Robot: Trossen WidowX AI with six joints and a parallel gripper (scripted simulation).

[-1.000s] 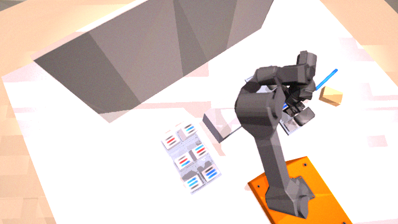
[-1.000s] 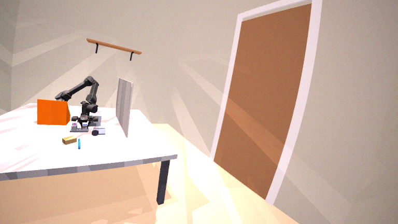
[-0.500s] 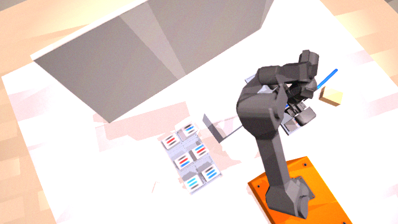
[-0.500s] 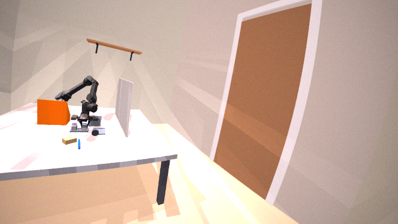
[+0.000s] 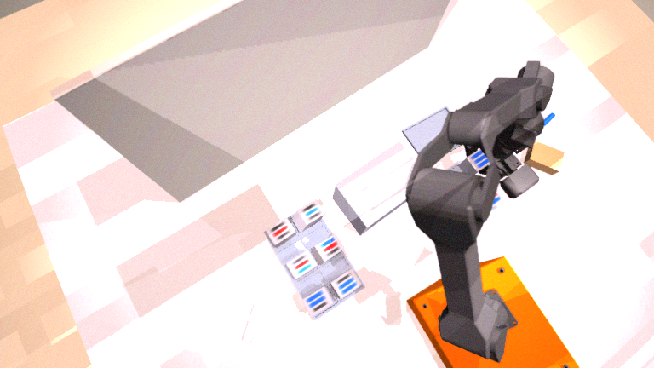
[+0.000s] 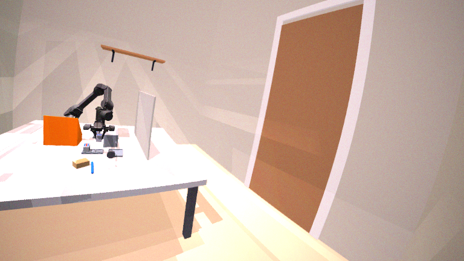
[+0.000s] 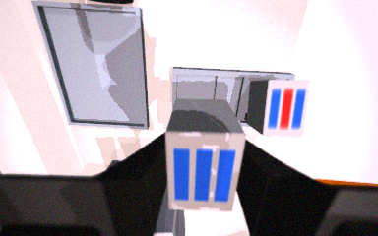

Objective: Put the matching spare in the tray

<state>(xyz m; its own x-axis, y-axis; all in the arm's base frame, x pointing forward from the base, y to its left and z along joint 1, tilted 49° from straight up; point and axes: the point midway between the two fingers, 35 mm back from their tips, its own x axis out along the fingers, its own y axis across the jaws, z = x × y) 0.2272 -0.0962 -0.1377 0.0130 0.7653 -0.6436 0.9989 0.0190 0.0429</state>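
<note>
The grey tray is 110 mm ahead of my gripper tip, 20 mm to the right of it and 90 mm below it. Round my gripper tip: dark tape roll (90 mm ahead, 90 mm to the right, 70 mm below); then white mounted unit (60 mm ahead, 190 mm to the left, 40 mm below); then rack (40 mm behind, 90 mm below).
</note>
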